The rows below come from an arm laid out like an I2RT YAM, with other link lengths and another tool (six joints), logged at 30 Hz.
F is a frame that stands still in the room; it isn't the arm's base.
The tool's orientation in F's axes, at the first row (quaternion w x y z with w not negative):
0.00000, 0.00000, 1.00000, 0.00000
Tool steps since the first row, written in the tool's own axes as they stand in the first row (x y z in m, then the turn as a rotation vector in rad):
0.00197, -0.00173, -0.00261, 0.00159, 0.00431, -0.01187
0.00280, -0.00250, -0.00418, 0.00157, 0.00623, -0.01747
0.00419, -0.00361, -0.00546, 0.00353, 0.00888, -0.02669
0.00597, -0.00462, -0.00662, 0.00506, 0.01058, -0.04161
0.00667, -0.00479, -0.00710, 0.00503, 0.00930, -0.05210
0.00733, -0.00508, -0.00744, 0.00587, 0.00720, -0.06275
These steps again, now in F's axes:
-0.00197, -0.00173, 0.00261, -0.00159, 0.00431, 0.01187
-0.00280, -0.00250, 0.00418, -0.00157, 0.00623, 0.01747
-0.00419, -0.00361, 0.00546, -0.00353, 0.00888, 0.02669
-0.00597, -0.00462, 0.00662, -0.00506, 0.01058, 0.04161
-0.00667, -0.00479, 0.00710, -0.00503, 0.00930, 0.05210
-0.00733, -0.00508, 0.00744, -0.00587, 0.00720, 0.06275

